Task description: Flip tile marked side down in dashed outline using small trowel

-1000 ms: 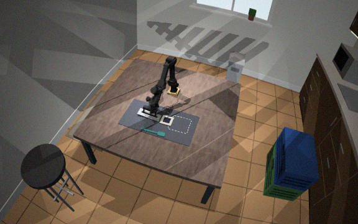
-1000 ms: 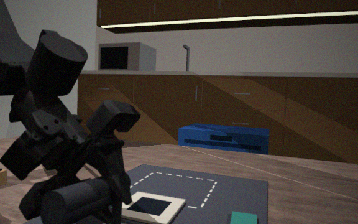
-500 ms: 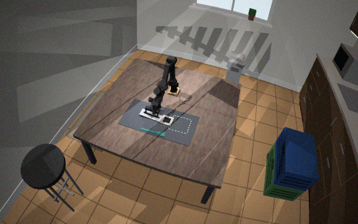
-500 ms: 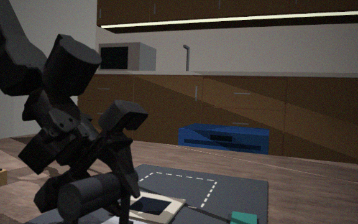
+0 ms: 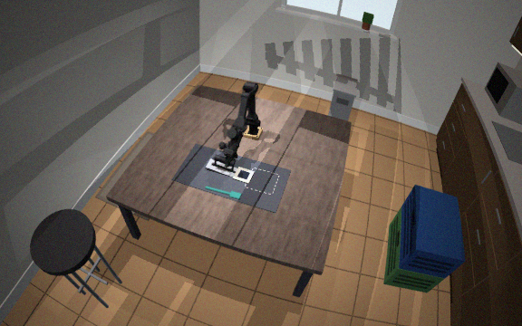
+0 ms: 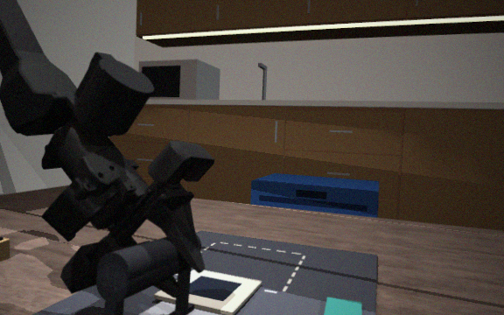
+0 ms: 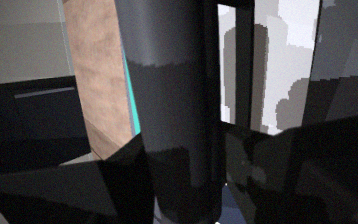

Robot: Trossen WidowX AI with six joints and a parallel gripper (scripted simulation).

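My gripper tip is 80 mm above the grey mat and 40 mm to the right of it. Also, from my gripper tip: trowel 30 mm behind, 10 mm below; then tile 100 mm to the left, 50 mm below, 10 mm behind; then teal tool 140 mm ahead, 50 mm below, 40 mm to the left.
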